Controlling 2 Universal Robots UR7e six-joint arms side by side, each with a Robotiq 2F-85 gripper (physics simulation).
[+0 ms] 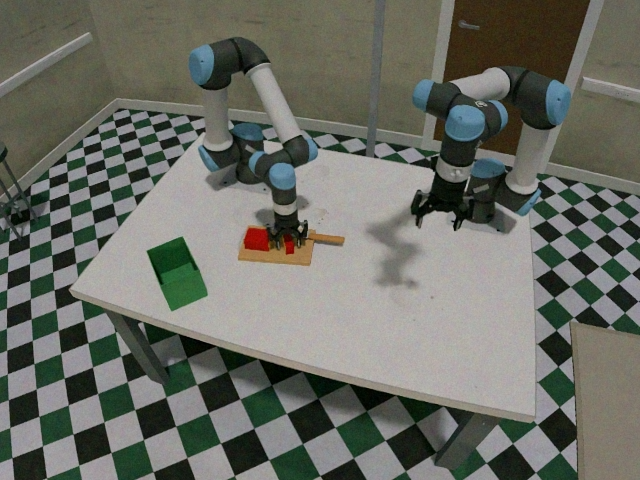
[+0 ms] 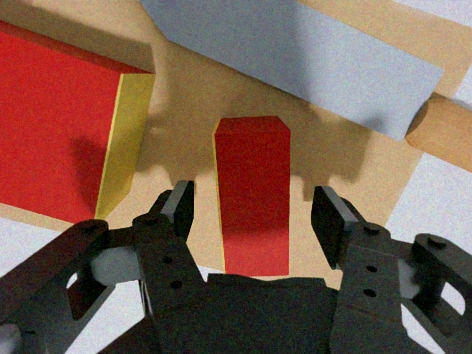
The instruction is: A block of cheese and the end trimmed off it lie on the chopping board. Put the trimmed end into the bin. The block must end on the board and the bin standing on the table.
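Frame: origin at the left arm's base, x up, y ahead, z left, level; centimetres.
Seen in the pictures: left gripper, fingertip midpoint: point(image 1: 436, 227); right gripper, fingertip midpoint: point(image 1: 288, 246) point(image 2: 253, 200); left arm's base, origin of the base link: point(image 1: 475, 210); right arm's base, origin of the base link: point(image 1: 253, 173).
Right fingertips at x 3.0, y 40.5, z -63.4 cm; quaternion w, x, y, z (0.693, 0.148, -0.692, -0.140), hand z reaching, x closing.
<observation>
Pixels of each thing's top centre, then the offset from my right fingertips to it. "spot": a spot on its surface instead. Level surfaces: height alone.
- red trimmed end, surface spot: point(image 2: 255, 185) spot: dx +2.7, dy -1.7, dz -0.9 cm
- chopping board, surface spot: point(image 2: 372, 197) spot: dx -1.4, dy -2.5, dz +6.2 cm
- larger red cheese block, middle of its top: point(image 1: 258, 235) dx +2.7, dy +0.4, dz -10.8 cm
- green bin, middle of its top: point(image 1: 171, 259) dx +10.0, dy +24.5, dz -29.9 cm
- knife, middle of its top: point(image 2: 423, 101) point(image 1: 306, 231) dx +1.2, dy -7.4, dz +3.9 cm
- white table, its level: dx -2.9 cm
The red trimmed end point(image 1: 290, 249) point(image 2: 255, 185) lies on the chopping board point(image 1: 302, 257) point(image 2: 372, 197). The larger red cheese block point(image 1: 255, 239) point(image 2: 50, 125), with a yellow cut face, sits on the board to its left. My right gripper point(image 1: 288, 244) point(image 2: 253, 200) is open, low over the board, its fingers on either side of the trimmed end with gaps between. Whether the fingertips touch the board is unclear. The green bin point(image 1: 187, 289) stands upright on the table, left of the board. My left gripper point(image 1: 438, 224) is open and empty, above the table at the right.
A knife point(image 1: 328, 238) point(image 2: 350, 80) lies along the far side of the board, its wooden handle point(image 2: 447, 130) sticking out past the right edge. Its blade is close behind the trimmed end. The white table point(image 1: 330, 320) carries the board and bin.
</observation>
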